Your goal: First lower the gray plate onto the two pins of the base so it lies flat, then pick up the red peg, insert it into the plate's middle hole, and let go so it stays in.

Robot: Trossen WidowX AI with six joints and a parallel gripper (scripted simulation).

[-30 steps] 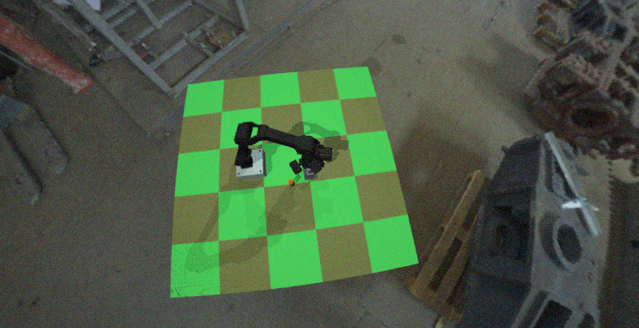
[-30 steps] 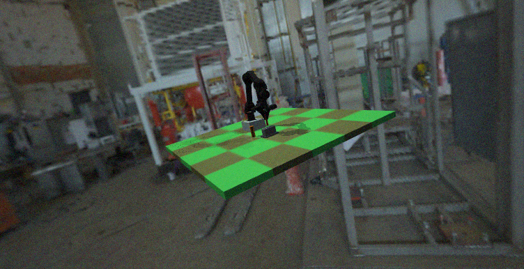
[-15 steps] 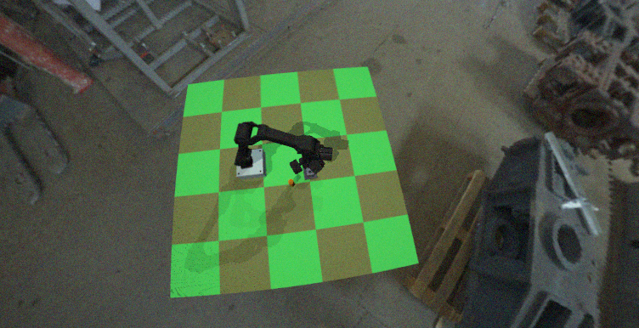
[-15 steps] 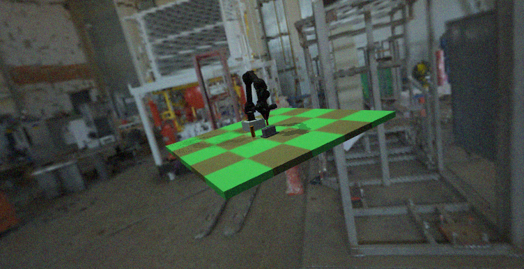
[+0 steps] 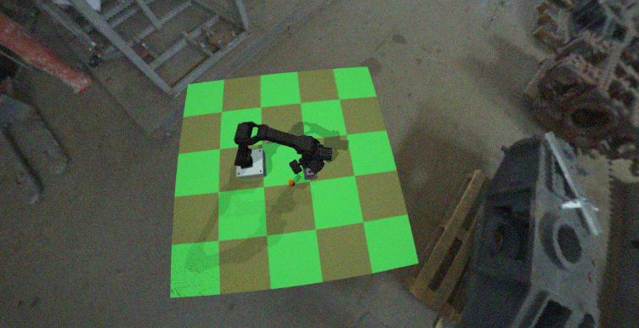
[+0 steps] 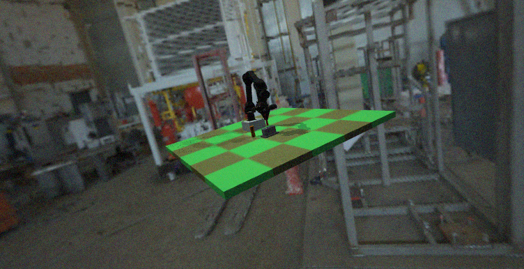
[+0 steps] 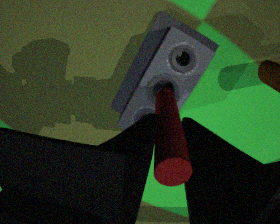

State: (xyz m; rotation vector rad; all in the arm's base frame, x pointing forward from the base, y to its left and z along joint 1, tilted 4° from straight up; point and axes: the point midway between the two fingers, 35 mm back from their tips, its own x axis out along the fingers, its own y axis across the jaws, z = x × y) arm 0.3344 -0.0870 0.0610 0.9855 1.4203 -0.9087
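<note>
Now: gripper tip 70 mm above the gray plate. From my gripper tip the other things lie so: red peg: right at my gripper tip; orange peg: 110 mm behind, 80 mm below, 70 mm to the right.
</note>
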